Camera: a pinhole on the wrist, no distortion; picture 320 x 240 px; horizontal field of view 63.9 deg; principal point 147.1 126.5 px. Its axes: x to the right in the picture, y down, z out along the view. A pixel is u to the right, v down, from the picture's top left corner.
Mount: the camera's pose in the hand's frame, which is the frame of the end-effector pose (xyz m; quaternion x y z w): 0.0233 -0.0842 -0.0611 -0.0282 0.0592 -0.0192 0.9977
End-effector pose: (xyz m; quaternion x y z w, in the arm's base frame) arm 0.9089 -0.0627 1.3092 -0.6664 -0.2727 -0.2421 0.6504
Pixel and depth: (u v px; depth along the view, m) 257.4 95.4 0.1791
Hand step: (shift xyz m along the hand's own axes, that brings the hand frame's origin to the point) 0.1203 -0.0994 0.1087
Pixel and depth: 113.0 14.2 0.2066
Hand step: 0.0175 -0.1621 0.1522
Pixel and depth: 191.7 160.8 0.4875
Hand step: 0.1678 0.0036 0.4085
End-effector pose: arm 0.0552 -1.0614 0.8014 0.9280 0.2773 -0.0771 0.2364
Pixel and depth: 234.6 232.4 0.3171
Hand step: 0.1730 0.0590 0.2330
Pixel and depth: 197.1 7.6 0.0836
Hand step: 0.0481 -0.1190 0.0221
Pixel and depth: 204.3 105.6 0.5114
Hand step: 0.1959 -0.1029 0.4350
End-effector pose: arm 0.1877 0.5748 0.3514 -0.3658 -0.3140 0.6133 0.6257
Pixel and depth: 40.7 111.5 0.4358
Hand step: -0.1050 -0.0786 0.3936
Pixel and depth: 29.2 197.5 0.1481
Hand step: -0.0251 -0.0325 0.0913
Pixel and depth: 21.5 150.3 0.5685
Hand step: -0.1833 0.0107 0.5320
